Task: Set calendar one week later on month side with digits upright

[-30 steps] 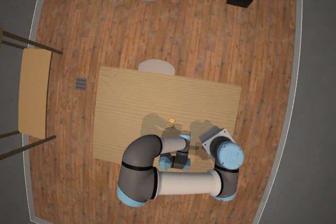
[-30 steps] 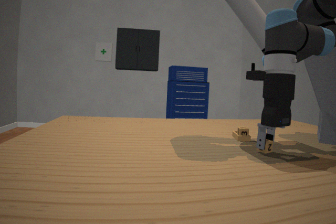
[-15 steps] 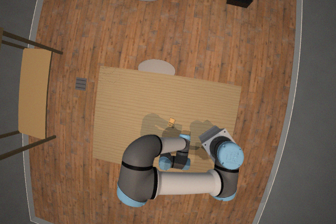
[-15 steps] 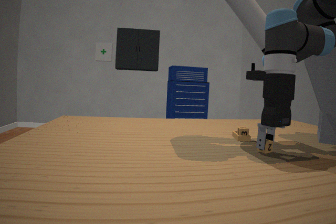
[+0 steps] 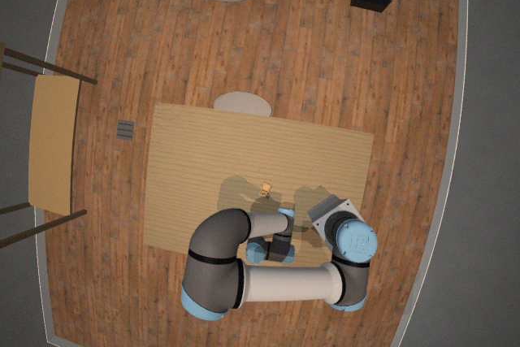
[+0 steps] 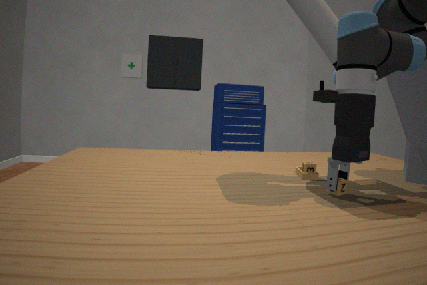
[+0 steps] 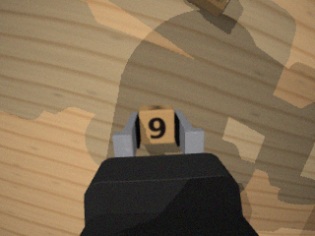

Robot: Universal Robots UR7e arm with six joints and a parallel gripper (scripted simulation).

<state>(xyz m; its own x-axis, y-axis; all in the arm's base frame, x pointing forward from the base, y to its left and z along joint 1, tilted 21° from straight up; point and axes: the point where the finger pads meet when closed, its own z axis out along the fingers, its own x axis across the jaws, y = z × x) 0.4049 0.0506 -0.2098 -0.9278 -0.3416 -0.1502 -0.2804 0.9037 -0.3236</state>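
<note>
Right now the wooden date cube is 1 cm below my hand. Round my hand: wooden calendar tray: 2 cm behind, 15 cm to the right, 2 cm below.
</note>
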